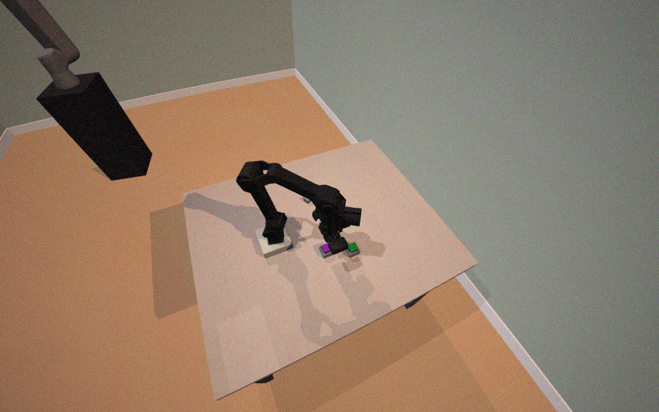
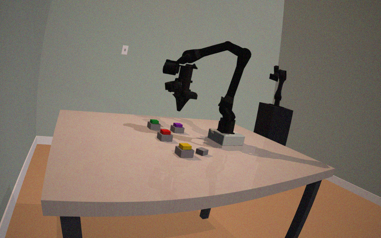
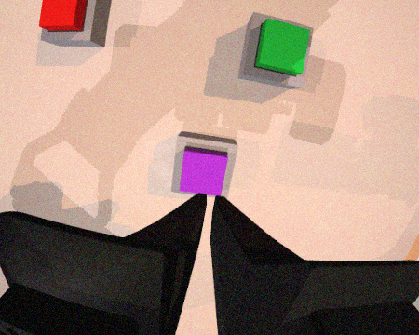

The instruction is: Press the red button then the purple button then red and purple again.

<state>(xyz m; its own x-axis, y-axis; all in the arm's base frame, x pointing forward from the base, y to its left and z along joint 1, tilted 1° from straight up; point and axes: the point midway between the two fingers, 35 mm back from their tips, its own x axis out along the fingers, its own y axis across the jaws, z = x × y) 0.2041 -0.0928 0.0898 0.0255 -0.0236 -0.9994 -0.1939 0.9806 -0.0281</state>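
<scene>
Right now the purple button is 10 mm behind my gripper tip and 60 mm below it. Round my gripper tip: small grey block (30 mm behind, 290 mm to the left, 90 mm below); green button (100 mm ahead, 20 mm to the right, 60 mm below); red button (80 mm ahead, 150 mm to the left, 60 mm below).
</scene>
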